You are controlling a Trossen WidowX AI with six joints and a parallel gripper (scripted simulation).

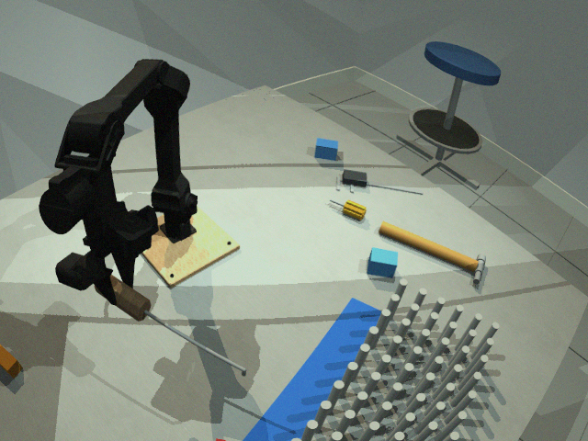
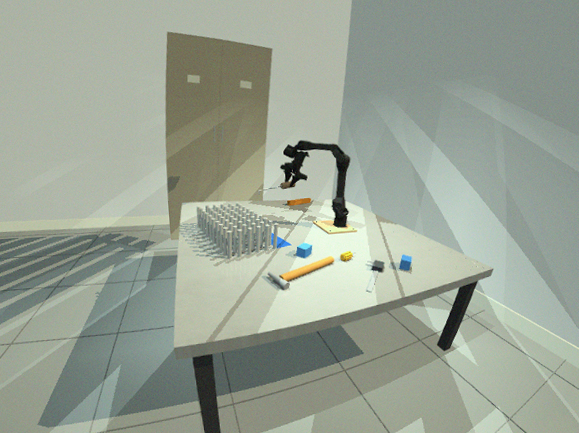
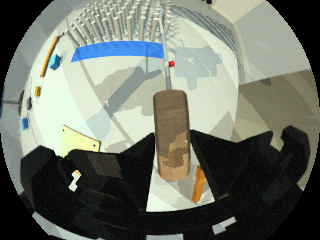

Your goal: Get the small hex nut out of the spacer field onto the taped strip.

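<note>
Now: the blue taped strip 25 cm to the left of my gripper tip, 21 cm ahead of it and 19 cm below it. Also, from my gripper tip: small red cube (22 cm ahead, 18 cm below, 1 cm to the left); then hex nut (38 cm ahead, 25 cm to the left, 19 cm below); then orange block (29 cm to the right, 21 cm behind, 18 cm below).
</note>
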